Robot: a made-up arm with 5 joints.
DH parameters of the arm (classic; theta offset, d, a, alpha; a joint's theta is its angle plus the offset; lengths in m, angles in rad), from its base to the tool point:
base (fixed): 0 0 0.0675 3.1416
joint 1: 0 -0.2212 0.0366 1.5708
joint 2: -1.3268 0 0.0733 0
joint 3: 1.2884 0 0.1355 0
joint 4: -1.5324 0.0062 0 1.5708
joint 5: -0.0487 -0.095 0 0
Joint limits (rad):
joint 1: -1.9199..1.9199
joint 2: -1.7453..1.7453
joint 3: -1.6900..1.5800
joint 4: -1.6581..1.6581
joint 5: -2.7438..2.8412
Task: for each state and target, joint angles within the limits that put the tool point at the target. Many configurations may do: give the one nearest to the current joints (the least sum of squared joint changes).
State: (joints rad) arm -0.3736 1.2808 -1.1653 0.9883 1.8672
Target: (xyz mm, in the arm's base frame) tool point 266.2 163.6 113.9
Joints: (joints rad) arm -0.6647 1.2456 -1.0650 1.2473 1.8672
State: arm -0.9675 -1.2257 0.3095 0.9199 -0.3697
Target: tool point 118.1 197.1 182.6
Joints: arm -1.2890 -0.4709 0.7323 0.7410 -0.3697
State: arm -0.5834 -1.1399 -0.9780 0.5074 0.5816
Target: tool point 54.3 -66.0 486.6
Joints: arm -1.4656 -1.0716 -0.9212 0.5334 0.5816
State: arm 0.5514 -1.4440 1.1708 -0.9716 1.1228
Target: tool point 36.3 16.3 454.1
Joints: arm 0.3045 -1.5496 0.3332 -0.8198 1.1228
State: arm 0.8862 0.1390 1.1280 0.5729 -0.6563
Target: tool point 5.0 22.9 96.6
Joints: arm 0.2579 0.9675 1.3715 0.2560 -0.6563
